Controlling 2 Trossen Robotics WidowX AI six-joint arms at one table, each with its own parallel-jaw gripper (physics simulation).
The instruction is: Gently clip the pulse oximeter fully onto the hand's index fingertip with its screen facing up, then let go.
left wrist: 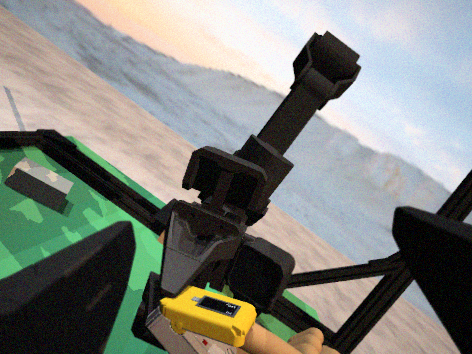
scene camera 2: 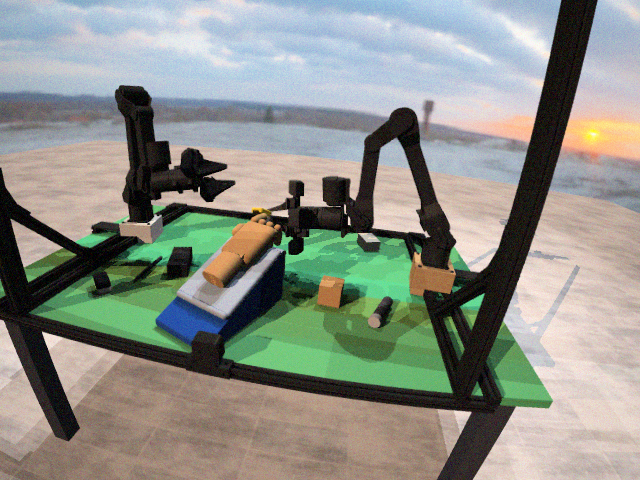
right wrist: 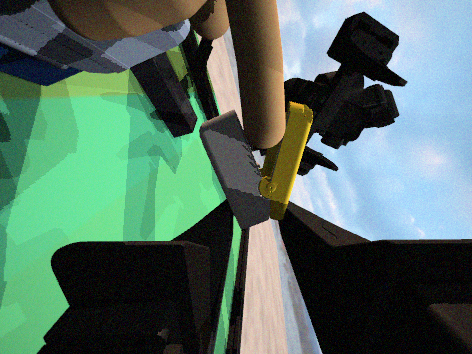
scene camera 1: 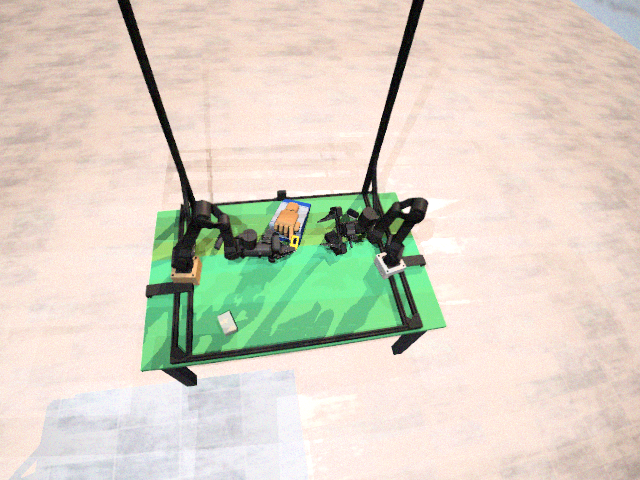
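Where they show: left gripper, fingertip midpoint: [left wrist: 264, 227] [scene camera 2: 231, 174] [right wrist: 364, 130] [scene camera 1: 318, 233]; right gripper, fingertip midpoint: [left wrist: 159, 312] [right wrist: 255, 205] [scene camera 1: 294, 249]; left arm's base at its link origin: [scene camera 2: 141, 219] [scene camera 1: 391, 260]; right arm's base at its link origin: [scene camera 2: 434, 262] [scene camera 1: 184, 266].
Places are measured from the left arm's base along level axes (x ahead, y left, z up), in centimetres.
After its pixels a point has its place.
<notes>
The pulse oximeter [scene camera 1: 294, 241] {x 39.2, y -17.1, z 10.4 cm} [scene camera 2: 261, 210] {x 39.3, y -19.7, z 11.0 cm} [left wrist: 215, 315] {x 38.0, y -17.0, z 10.5 cm} [right wrist: 295, 160] {x 40.5, y -17.8, z 10.4 cm} has a yellow upper shell and a grey lower shell, its dark screen facing up in the left wrist view. My right gripper [scene camera 1: 293, 249] {x 39.9, y -14.7, z 7.8 cm} [right wrist: 255, 205] {x 39.9, y -14.7, z 7.8 cm} is shut on its hinge end. The jaws stand apart like a V. The tan hand [scene camera 1: 289, 219] {x 37.3, y -28.8, z 9.7 cm} [scene camera 2: 248, 240] {x 37.6, y -32.7, z 8.4 cm} lies on a sloped stand. Its index finger [right wrist: 260, 75] reaches in between the shells; in the right wrist view its tip is a little short of the round hinge. My left gripper [scene camera 1: 323, 232] {x 30.9, y -12.9, z 18.0 cm} [scene camera 2: 230, 174] {x 30.9, y -12.9, z 18.0 cm} is open and empty, off to the side.
The blue wedge stand [scene camera 2: 258, 294] {x 40.3, y -39.3, z -0.5 cm} with a grey top holds the hand. An orange block [scene camera 2: 330, 291] {x 55.8, y -34.8, z -1.9 cm} and a grey cylinder [scene camera 2: 381, 312] {x 66.3, y -40.5, z -3.4 cm} lie beside it. A black box [scene camera 2: 179, 261] {x 19.1, y -22.6, z -2.5 cm} is on the other side. A pale box [scene camera 1: 227, 322] {x 73.4, y 1.7, z -2.9 cm} [scene camera 2: 368, 241] {x 72.5, y -2.0, z -2.9 cm} lies farther off.
</notes>
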